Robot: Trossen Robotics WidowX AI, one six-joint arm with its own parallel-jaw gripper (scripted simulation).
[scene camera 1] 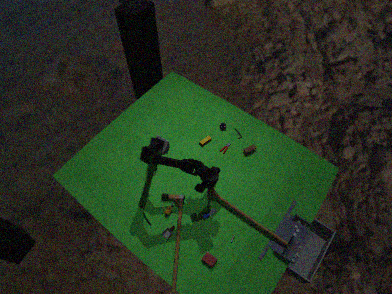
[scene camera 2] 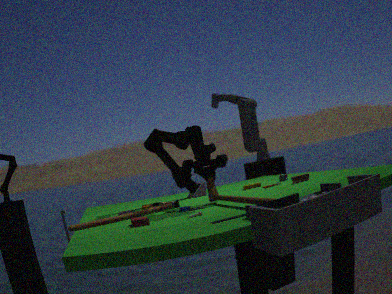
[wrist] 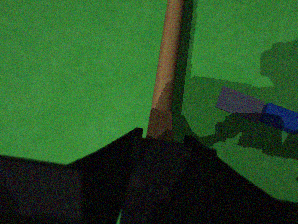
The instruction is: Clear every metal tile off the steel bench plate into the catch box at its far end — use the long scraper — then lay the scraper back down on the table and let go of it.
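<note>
A long wooden scraper (scene camera 2: 274,203) is visible, and the wrist view shows it too (wrist: 162,174). The gripper (scene camera 2: 211,179) (wrist: 162,138) can likewise be seen from both scene camera 2 and the wrist view.
</note>
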